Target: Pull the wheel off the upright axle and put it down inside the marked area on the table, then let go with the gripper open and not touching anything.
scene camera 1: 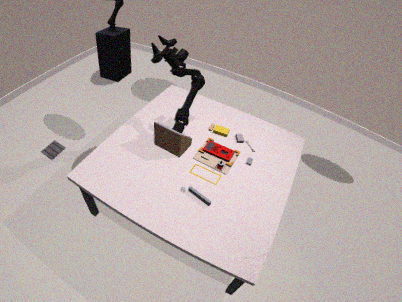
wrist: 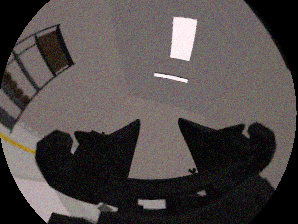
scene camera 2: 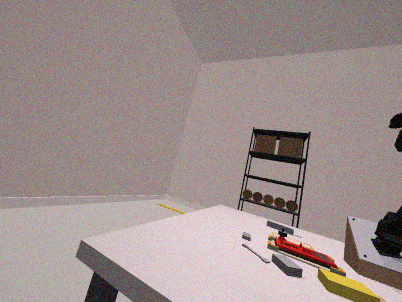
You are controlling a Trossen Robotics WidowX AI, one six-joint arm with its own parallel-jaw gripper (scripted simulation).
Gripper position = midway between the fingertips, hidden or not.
My gripper [wrist: 159,121] is open, holding nothing. Also in view: a red part [scene camera 2: 307,254].
The wrist view misses the red part: it is out of frame.
